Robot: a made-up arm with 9 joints. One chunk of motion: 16 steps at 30 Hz.
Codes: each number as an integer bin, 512 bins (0 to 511) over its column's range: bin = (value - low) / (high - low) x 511, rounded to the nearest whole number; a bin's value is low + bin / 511 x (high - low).
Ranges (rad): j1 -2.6..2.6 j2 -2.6..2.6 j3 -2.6..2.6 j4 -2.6..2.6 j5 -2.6..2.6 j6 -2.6..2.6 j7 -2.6..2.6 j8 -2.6..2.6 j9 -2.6..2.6
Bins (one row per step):
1: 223 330 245 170 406 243 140 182 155
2: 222 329 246 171 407 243 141 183 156
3: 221 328 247 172 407 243 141 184 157
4: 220 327 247 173 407 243 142 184 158
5: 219 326 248 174 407 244 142 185 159
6: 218 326 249 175 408 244 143 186 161
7: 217 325 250 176 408 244 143 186 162
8: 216 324 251 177 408 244 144 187 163
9: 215 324 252 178 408 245 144 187 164
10: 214 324 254 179 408 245 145 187 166
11: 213 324 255 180 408 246 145 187 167
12: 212 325 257 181 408 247 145 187 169
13: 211 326 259 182 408 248 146 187 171
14: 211 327 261 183 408 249 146 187 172
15: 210 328 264 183 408 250 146 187 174
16: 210 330 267 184 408 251 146 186 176
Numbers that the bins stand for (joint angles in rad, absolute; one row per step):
1: -0.3307 0.7581 -0.1068 -0.8701 1.5315 -0.1272 -1.1753 -0.7479 -1.0227
2: -0.3409 0.7479 -0.0967 -0.8599 1.5417 -0.1272 -1.1652 -0.7378 -1.0125
3: -0.3511 0.7378 -0.0865 -0.8497 1.5417 -0.1272 -1.1652 -0.7276 -1.0023
4: -0.3613 0.7276 -0.0865 -0.8395 1.5417 -0.1272 -1.1550 -0.7276 -0.9922
5: -0.3714 0.7174 -0.0763 -0.8294 1.5417 -0.1170 -1.1550 -0.7174 -0.9820
6: -0.3816 0.7174 -0.0661 -0.8192 1.5519 -0.1170 -1.1448 -0.7072 -0.9616
7: -0.3918 0.7072 -0.0560 -0.8090 1.5519 -0.1170 -1.1448 -0.7072 -0.9515
8: -0.4020 0.6971 -0.0458 -0.7988 1.5519 -0.1170 -1.1346 -0.6971 -0.9413
9: -0.4121 0.6971 -0.0356 -0.7886 1.5519 -0.1068 -1.1346 -0.6971 -0.9311
10: -0.4223 0.6971 -0.0153 -0.7785 1.5519 -0.1068 -1.1245 -0.6971 -0.9108
11: -0.4325 0.6971 -0.0051 -0.7683 1.5519 -0.0967 -1.1245 -0.6971 -0.9006
12: -0.4427 0.7072 0.0153 -0.7581 1.5519 -0.0865 -1.1245 -0.6971 -0.8802
13: -0.4528 0.7174 0.0356 -0.7479 1.5519 -0.0763 -1.1143 -0.6971 -0.8599
14: -0.4528 0.7276 0.0560 -0.7378 1.5519 -0.0661 -1.1143 -0.6971 -0.8497
15: -0.4630 0.7378 0.0865 -0.7378 1.5519 -0.0560 -1.1143 -0.6971 -0.8294
16: -0.4630 0.7581 0.1170 -0.7276 1.5519 -0.0458 -1.1143 -0.7072 -0.8090

